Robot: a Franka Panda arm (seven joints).
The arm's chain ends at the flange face. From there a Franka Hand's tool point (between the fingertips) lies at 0.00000 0.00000 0.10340 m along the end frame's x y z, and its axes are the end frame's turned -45 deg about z.
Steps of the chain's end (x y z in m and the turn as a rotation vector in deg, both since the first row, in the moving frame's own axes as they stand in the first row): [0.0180, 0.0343, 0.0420, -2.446, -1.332, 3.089]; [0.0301, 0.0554, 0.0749, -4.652, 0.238, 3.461]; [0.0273, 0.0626, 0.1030, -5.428, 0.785, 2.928]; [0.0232, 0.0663, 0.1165, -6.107, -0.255, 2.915]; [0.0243, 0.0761, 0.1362, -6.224, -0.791, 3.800]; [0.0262, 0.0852, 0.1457, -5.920, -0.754, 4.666]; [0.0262, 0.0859, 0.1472, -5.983, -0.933, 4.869]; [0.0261, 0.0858, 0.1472, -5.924, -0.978, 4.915]
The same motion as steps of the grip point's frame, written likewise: [-0.0164, 0.0383, 0.0419, -0.788, -2.671, 3.089]; [-0.0237, 0.0665, 0.0746, -3.458, -3.121, 3.461]; [-0.0311, 0.0713, 0.1025, -4.393, -3.283, 2.928]; [-0.0388, 0.0705, 0.1159, -4.138, -4.499, 2.915]; [-0.0458, 0.0776, 0.1356, -3.842, -4.960, 3.800]; [-0.0505, 0.0850, 0.1451, -3.653, -4.719, 4.666]; [-0.0513, 0.0853, 0.1466, -3.571, -4.890, 4.869]; [-0.0513, 0.0850, 0.1466, -3.497, -4.880, 4.915]
